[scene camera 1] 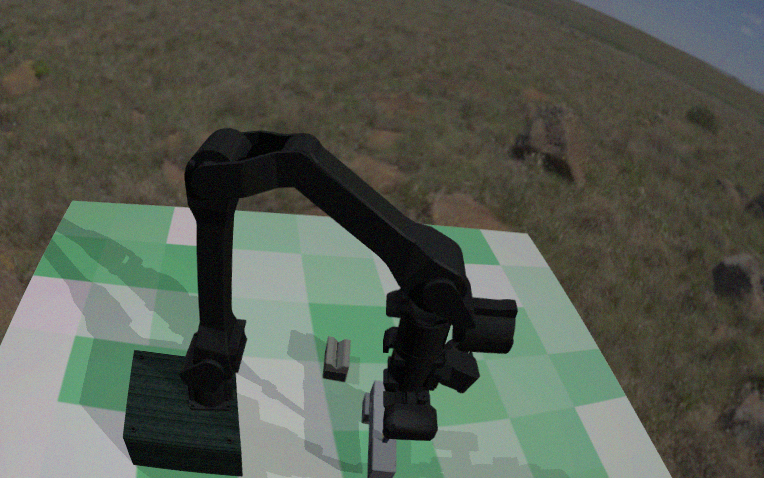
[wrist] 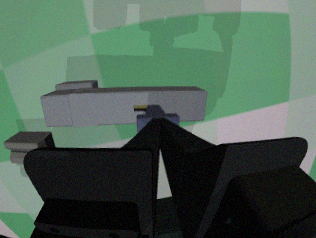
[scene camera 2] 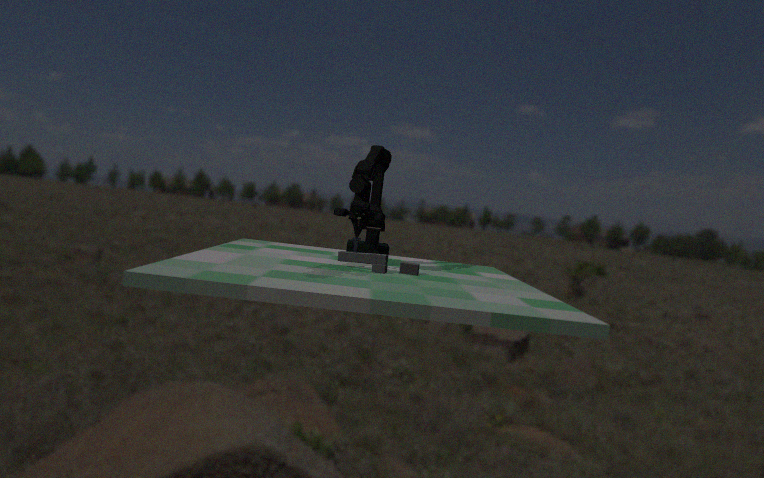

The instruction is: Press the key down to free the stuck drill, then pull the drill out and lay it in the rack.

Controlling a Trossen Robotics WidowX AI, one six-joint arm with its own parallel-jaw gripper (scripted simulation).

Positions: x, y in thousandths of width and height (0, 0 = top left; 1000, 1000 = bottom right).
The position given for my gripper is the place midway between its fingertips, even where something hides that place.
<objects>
My gripper shows in scene camera 1 (520, 878), in the wrist view (502, 523) and in scene camera 2 (467, 497).
</objects>
